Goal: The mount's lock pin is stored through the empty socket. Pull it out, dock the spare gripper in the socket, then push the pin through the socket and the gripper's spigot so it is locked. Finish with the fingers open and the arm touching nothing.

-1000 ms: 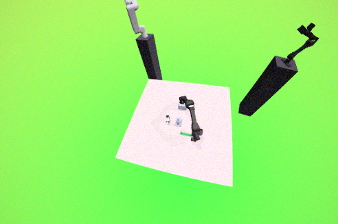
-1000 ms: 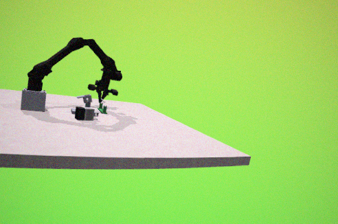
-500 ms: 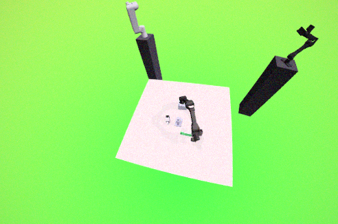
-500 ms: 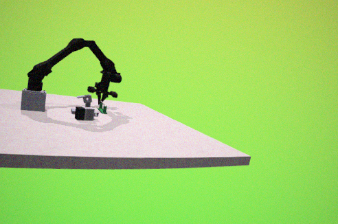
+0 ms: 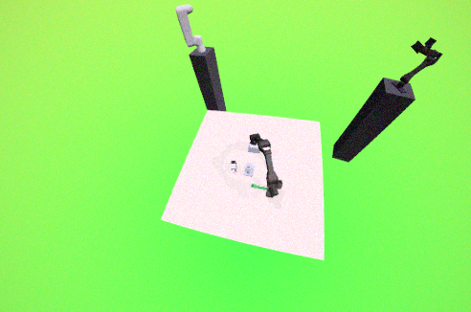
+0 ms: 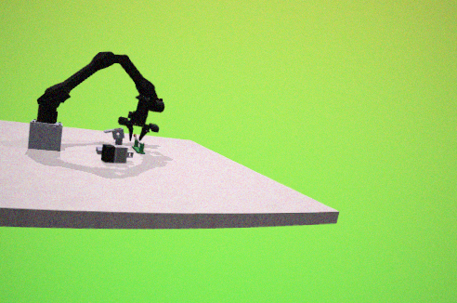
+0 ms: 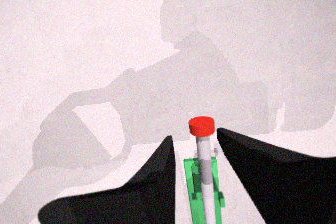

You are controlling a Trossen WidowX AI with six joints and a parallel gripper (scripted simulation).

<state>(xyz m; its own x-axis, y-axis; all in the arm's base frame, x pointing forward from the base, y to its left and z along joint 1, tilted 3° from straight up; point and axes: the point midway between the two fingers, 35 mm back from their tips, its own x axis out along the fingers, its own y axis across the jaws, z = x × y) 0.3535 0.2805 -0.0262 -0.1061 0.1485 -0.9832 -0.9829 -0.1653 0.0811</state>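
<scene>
Right now my gripper tip is 20 mm short of the green rest and 100 mm to the left of it. Also, from my gripper tip: spare gripper (70 mm behind, 380 mm to the right, 10 mm above); grey mount (90 mm behind, 240 mm to the right, 30 mm above).
</scene>
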